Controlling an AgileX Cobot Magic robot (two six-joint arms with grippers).
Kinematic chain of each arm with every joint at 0, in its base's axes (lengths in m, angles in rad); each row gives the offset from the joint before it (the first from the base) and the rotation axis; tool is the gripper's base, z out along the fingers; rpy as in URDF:
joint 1: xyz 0 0 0.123 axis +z
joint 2: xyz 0 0 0 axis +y
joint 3: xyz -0.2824 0 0.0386 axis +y
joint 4: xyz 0.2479 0 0.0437 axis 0.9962 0 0.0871
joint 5: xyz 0 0 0 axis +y
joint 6: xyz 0.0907 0 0.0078 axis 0.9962 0 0.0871
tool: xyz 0 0 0 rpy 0 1.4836 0
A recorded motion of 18 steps. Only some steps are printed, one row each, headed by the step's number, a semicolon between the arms.
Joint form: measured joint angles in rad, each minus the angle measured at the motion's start. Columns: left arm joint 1, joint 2, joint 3, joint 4, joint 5, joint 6; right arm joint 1, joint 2, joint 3, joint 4, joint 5, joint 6.
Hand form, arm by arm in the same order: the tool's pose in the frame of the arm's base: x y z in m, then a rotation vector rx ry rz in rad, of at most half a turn. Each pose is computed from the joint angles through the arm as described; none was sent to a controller.
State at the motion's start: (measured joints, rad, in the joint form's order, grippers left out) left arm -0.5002 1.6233 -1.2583 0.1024 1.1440 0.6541; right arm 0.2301 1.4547 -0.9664 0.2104 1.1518 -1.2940
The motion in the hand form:
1: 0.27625 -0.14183 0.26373 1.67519 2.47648 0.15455; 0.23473 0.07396 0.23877 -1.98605 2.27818 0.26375
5: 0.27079 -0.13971 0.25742 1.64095 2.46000 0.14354; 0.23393 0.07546 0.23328 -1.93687 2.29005 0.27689
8: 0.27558 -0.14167 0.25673 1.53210 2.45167 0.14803; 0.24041 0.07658 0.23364 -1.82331 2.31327 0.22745
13: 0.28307 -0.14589 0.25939 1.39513 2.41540 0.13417; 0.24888 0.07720 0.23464 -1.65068 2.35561 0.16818
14: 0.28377 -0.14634 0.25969 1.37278 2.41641 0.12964; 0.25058 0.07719 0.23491 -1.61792 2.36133 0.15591
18: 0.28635 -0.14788 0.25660 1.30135 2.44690 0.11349; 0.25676 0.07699 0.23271 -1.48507 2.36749 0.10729
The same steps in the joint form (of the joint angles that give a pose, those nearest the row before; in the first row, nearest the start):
1: 0.0000 -0.0130 0.0239 -0.0046 -0.0173 0.0000; 0.0000 0.0000 0.0099 0.0131 0.0032 0.0000
5: 0.0000 -0.0377 0.0806 -0.0109 -0.0815 -0.0148; 0.0000 0.0000 0.0347 0.0381 -0.0368 0.0124
8: 0.0000 -0.0377 0.0888 0.0008 -0.1527 -0.0829; 0.0000 0.0000 0.0347 0.0430 -0.1090 0.0711
13: 0.0000 -0.0377 0.0888 0.0070 -0.2513 -0.1604; 0.0000 0.0000 0.0346 0.0407 -0.2029 0.1739
14: 0.0000 -0.0377 0.0888 0.0070 -0.2611 -0.1752; 0.0000 0.0000 0.0347 0.0386 -0.2218 0.1939
18: 0.0000 -0.0263 0.0888 0.0070 -0.2783 -0.2323; 0.0000 0.0000 0.0510 0.0361 -0.3228 0.2631

